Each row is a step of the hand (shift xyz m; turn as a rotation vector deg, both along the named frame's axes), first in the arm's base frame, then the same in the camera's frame.
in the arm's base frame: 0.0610 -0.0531 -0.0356 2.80 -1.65 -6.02
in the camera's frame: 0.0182 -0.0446 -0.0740 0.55 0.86 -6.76
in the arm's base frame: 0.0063 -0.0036 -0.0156 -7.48 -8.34 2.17
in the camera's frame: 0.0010 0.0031 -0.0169 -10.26 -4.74 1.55
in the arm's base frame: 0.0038 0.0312 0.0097 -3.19 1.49 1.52
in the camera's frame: 0.0209 0.0174 0.0186 -1.67 1.53 3.09
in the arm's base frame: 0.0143 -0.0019 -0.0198 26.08 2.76 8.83
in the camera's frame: 0.0079 0.0036 -0.0229 24.76 -12.23 -1.79
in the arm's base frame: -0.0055 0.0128 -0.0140 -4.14 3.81 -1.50
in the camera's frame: -0.0002 0.0192 -0.0046 -1.75 5.24 1.83
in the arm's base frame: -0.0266 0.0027 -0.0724 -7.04 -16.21 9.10
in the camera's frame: -0.0324 0.0500 -0.0491 -12.87 -14.57 4.16
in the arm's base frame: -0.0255 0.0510 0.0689 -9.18 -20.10 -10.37
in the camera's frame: 0.0158 0.0123 0.0872 -19.75 -6.52 -12.77
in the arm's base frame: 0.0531 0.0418 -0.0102 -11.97 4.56 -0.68
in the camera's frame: 0.0647 0.0176 -0.0133 -7.82 8.30 5.87
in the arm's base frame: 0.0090 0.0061 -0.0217 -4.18 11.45 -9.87
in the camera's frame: 0.0073 0.0127 -0.0193 0.85 15.50 -2.23
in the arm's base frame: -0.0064 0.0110 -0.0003 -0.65 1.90 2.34
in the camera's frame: 0.0003 0.0110 0.0065 0.80 0.47 2.94
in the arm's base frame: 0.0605 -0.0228 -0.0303 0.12 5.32 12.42
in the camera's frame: 0.0343 -0.0240 -0.0578 4.81 -2.50 12.38
